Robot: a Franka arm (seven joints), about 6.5 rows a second.
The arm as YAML. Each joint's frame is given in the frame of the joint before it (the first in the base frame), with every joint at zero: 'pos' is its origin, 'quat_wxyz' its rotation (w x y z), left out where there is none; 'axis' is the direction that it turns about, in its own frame. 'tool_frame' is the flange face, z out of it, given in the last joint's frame.
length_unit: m
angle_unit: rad
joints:
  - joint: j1
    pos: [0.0, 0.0, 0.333]
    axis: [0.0, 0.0, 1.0]
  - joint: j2
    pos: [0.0, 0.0, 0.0]
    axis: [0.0, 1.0, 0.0]
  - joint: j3
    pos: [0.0, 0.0, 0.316]
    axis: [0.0, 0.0, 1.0]
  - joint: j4
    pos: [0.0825, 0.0, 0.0]
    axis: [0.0, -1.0, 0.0]
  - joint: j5
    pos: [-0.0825, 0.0, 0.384]
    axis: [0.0, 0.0, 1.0]
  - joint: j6
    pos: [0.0, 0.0, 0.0]
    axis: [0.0, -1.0, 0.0]
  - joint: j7
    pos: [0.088, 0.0, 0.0]
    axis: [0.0, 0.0, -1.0]
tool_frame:
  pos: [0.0, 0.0, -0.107]
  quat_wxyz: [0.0, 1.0, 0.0, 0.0]
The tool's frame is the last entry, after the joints.
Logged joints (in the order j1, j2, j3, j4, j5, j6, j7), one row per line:
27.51, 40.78, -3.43, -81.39, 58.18, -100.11, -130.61
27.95, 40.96, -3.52, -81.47, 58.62, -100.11, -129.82
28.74, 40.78, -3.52, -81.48, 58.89, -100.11, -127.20
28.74, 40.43, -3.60, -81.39, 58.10, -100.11, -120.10
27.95, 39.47, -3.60, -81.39, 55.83, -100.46, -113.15
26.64, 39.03, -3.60, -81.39, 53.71, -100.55, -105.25
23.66, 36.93, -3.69, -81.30, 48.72, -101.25, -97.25
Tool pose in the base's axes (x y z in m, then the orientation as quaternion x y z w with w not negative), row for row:
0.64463, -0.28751, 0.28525, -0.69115, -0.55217, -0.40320, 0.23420
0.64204, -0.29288, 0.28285, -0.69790, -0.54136, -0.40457, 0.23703
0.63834, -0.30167, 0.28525, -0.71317, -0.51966, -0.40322, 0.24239
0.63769, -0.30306, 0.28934, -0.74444, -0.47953, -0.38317, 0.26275
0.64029, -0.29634, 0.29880, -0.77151, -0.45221, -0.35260, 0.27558
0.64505, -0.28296, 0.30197, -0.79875, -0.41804, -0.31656, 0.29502
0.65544, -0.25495, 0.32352, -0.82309, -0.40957, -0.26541, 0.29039
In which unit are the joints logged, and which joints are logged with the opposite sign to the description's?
The joints are logged in degrees. Opposite sign: j1, j6.
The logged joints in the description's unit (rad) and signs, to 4 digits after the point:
-0.4801, 0.7117, -0.0599, -1.4205, 1.0154, 1.7472, -2.2796
-0.4878, 0.7149, -0.0614, -1.4219, 1.0231, 1.7472, -2.2658
-0.5016, 0.7117, -0.0614, -1.4221, 1.0278, 1.7472, -2.2201
-0.5016, 0.7056, -0.0628, -1.4205, 1.0140, 1.7472, -2.0961
-0.4878, 0.6889, -0.0628, -1.4205, 0.9744, 1.7534, -1.9748
-0.4650, 0.6812, -0.0628, -1.4205, 0.9374, 1.7549, -1.8370
-0.4129, 0.6446, -0.0644, -1.4190, 0.8503, 1.7671, -1.6973

